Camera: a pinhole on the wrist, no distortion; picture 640 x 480 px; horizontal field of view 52.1 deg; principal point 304.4 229.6 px. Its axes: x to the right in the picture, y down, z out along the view. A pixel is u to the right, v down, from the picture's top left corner.
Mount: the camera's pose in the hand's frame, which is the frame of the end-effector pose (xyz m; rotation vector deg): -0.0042 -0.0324 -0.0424 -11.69 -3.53 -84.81
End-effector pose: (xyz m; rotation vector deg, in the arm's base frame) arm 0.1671 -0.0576 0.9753 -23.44 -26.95 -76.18
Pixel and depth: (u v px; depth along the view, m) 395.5 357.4 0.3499
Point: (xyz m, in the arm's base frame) 0.1421 0.0222 1.2820
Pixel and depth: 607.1 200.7 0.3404
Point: 0.0153 0.0693 1.2581
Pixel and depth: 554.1 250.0 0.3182
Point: 0.0543 0.0435 1.2429
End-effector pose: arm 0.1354 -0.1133 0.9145 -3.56 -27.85 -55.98
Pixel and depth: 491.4 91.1 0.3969
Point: -0.0878 -0.0259 1.2162
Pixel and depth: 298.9 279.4 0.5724
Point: 0.0471 -0.0019 1.4217
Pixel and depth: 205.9 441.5 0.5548
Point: 0.1897 -0.0640 1.4500
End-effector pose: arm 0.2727 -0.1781 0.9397 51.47 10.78 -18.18
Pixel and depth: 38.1 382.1 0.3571
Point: 0.4315 -0.3107 1.2120
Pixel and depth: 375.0 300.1 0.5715
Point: 0.3949 -0.6063 1.2349
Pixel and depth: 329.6 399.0 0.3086
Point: 0.3809 -0.3899 1.0770
